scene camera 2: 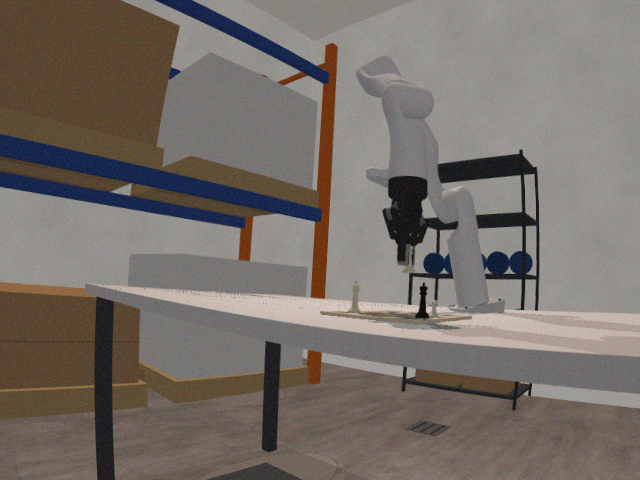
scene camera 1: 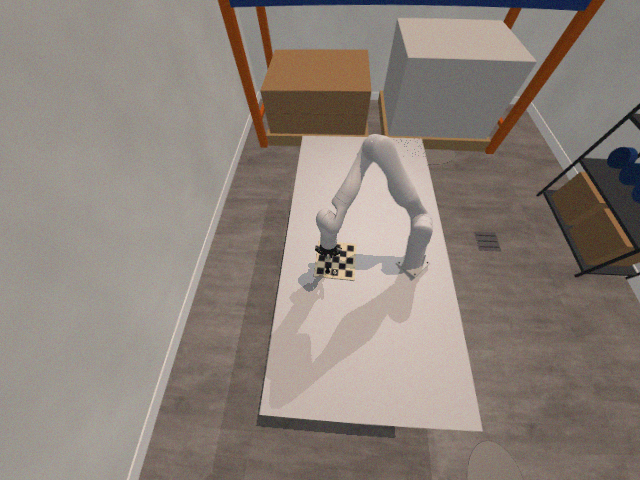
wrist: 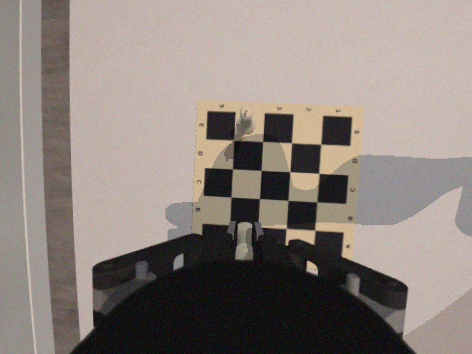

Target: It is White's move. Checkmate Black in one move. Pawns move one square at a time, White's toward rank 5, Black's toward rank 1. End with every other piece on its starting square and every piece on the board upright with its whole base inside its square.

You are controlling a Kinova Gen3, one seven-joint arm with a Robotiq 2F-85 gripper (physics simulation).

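Frame: origin at the arm's base, x right, y up, z back, level; metres.
Seen in the pictures: gripper, between the fingertips: [scene camera 2: 405, 265] [scene camera 1: 328, 257] [wrist: 244, 232]; arm's base, origin of its link: [scene camera 2: 473, 303] [scene camera 1: 413, 261].
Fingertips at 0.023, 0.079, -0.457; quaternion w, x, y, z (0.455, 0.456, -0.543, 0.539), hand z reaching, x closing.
Offsets run from my fingertips to a thing's top centre, as dx, dy, dz. Level surfaces: height alone.
The chessboard @(+0.028, -0.094, +0.044) [scene camera 1: 349, 267] [scene camera 2: 382, 314] [wrist: 306, 130] lies on the table. My gripper [scene camera 1: 327, 256] [scene camera 2: 406, 256] [wrist: 244, 232] is shut on a white chess piece @(-0.007, +0.040, -0.001) [scene camera 2: 409, 267] [wrist: 244, 243] and holds it well above the board; the fingers hide much of it, so its type is unclear. The white king @(+0.114, -0.030, +0.017) [scene camera 2: 355, 297] [wrist: 246, 120] stands upright on E4. The black king @(-0.040, -0.030, -0.007) [scene camera 1: 327, 269] [scene camera 2: 422, 300] stands upright, apparently on A4, and a white pawn @(-0.050, -0.062, +0.030) [scene camera 1: 334, 271] [scene camera 2: 434, 308] stands beside it, apparently on A3. In the wrist view the gripper covers part of the A row.
The board lies near the left edge of the white table @(dy -0.100) [scene camera 1: 361, 361] in scene camera 1. The arm's base [scene camera 1: 413, 268] stands to its right. A shelf rack with blue balls [scene camera 2: 497, 262] and large boxes [scene camera 1: 316, 72] stand beyond the table.
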